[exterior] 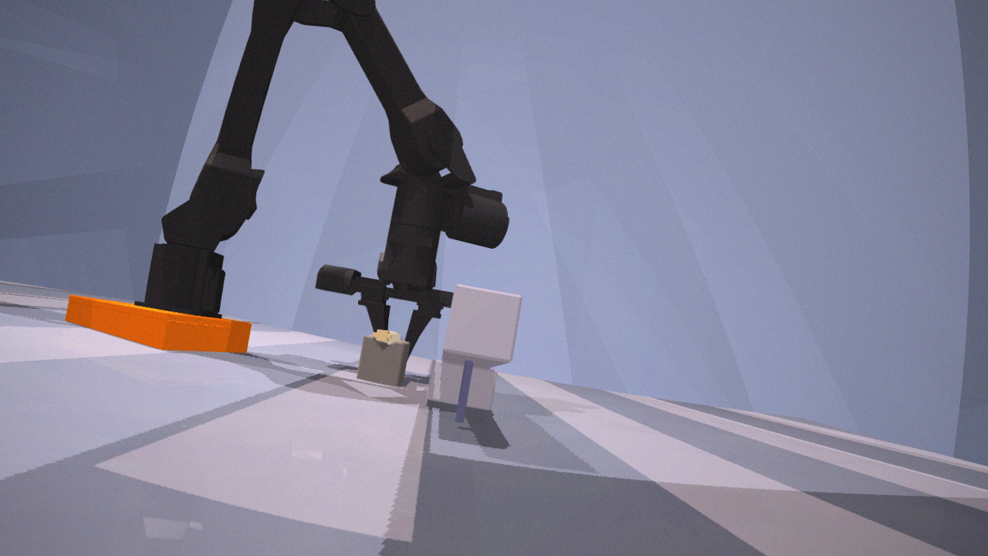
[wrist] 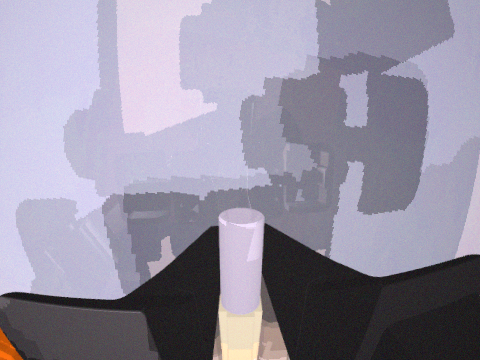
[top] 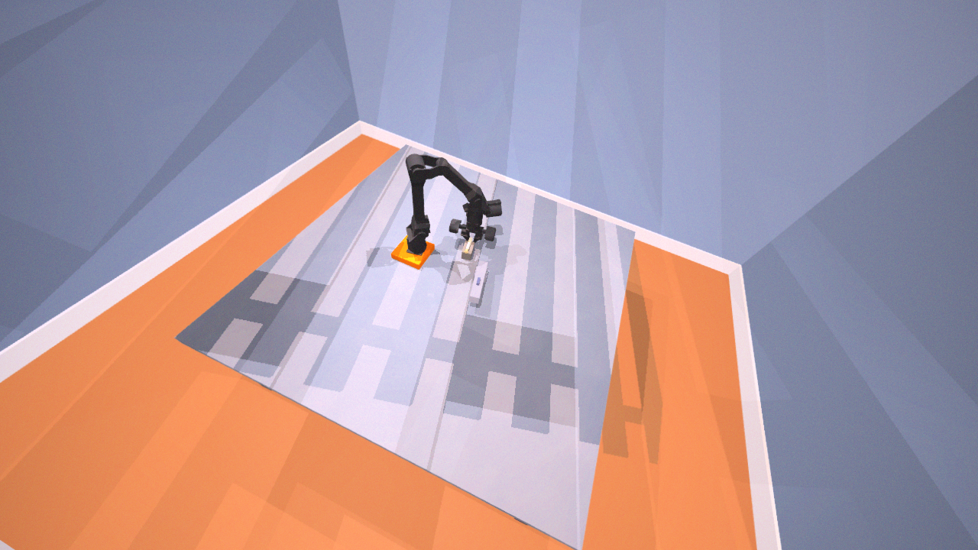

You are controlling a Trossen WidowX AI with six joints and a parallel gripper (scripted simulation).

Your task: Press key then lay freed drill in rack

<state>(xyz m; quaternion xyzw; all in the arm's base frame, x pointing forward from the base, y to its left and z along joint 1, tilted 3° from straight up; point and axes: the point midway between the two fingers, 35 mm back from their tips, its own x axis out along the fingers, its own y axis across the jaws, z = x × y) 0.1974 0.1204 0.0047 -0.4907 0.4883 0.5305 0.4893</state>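
Now: gripper tip 4 cm to the left of the drill and 4 cm below it. From my gripper tip the other things lie so: v-notched rack 5 cm to the right, 1 cm above; then thin blue key 8 cm ahead, 24 cm to the right, 5 cm above; then housing 8 cm ahead, 22 cm to the right, 4 cm above.
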